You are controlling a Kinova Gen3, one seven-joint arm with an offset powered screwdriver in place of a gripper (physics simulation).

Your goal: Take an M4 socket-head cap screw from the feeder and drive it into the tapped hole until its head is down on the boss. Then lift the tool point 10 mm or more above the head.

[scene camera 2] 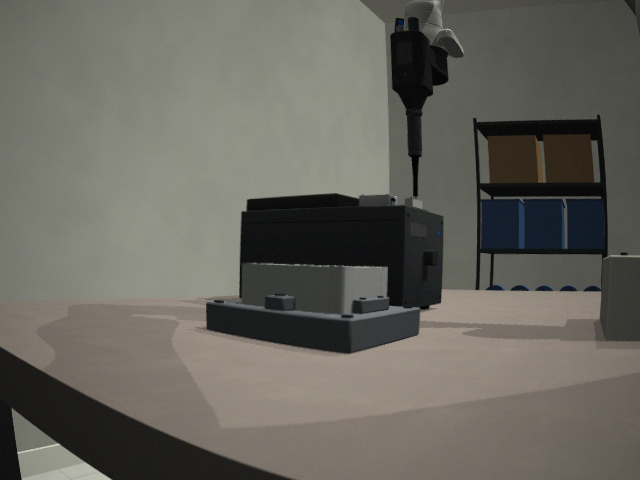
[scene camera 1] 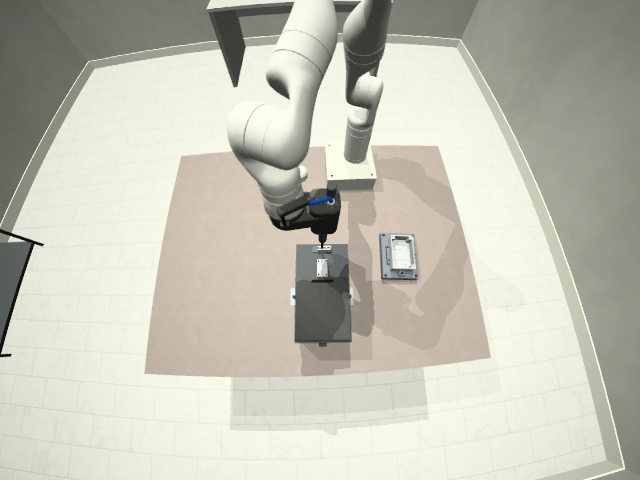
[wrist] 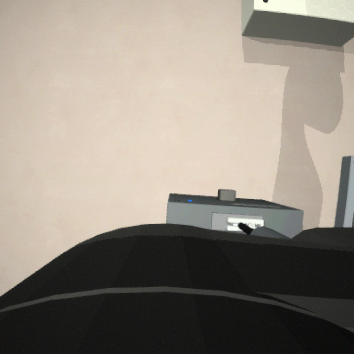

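My screwdriver (scene camera 1: 322, 245) (scene camera 2: 415, 195) (wrist: 244, 228) stands upright over the front end of the dark screw feeder (scene camera 1: 323, 315) (scene camera 2: 320, 242) (wrist: 192, 212). Its thin bit reaches down to the small light pick-up block (scene camera 1: 328, 249) (scene camera 2: 413, 202) on the feeder's top, at or just above it. Whether the bit touches a screw there is too small to tell; no screw can be made out. The open white housing (scene camera 1: 393, 252) (scene camera 2: 294, 284) sits on a grey fixture plate (scene camera 1: 384, 272) (scene camera 2: 279, 326) (wrist: 345, 195) beside the feeder. Its bosses are tiny in scene camera 1 and hidden behind its walls in scene camera 2.
A white block (scene camera 1: 323, 268) (scene camera 2: 376, 199) sits on the feeder's top behind the pick-up block. The arm's pale base block (scene camera 1: 336, 170) (scene camera 2: 620, 299) (wrist: 300, 27) stands on the pinkish table top (scene camera 1: 217, 268) (scene camera 2: 465, 382) (wrist: 100, 125). A shelf rack (scene camera 2: 537, 187) stands in the background.
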